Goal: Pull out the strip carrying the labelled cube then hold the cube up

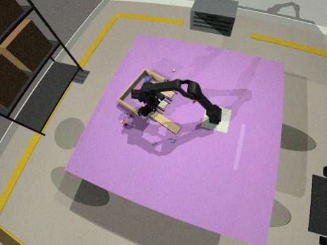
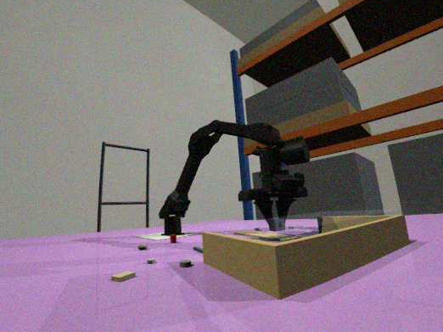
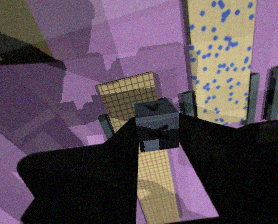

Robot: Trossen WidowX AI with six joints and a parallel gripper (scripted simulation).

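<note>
The tan grid-patterned strip is 8 cm behind my gripper tip, 5 cm to the left of it and 3 cm below it. From my gripper tip the other things lie so: blue-dotted strip: 5 cm ahead, 10 cm to the right, 3 cm below; then labelled cube: 1 cm above.
</note>
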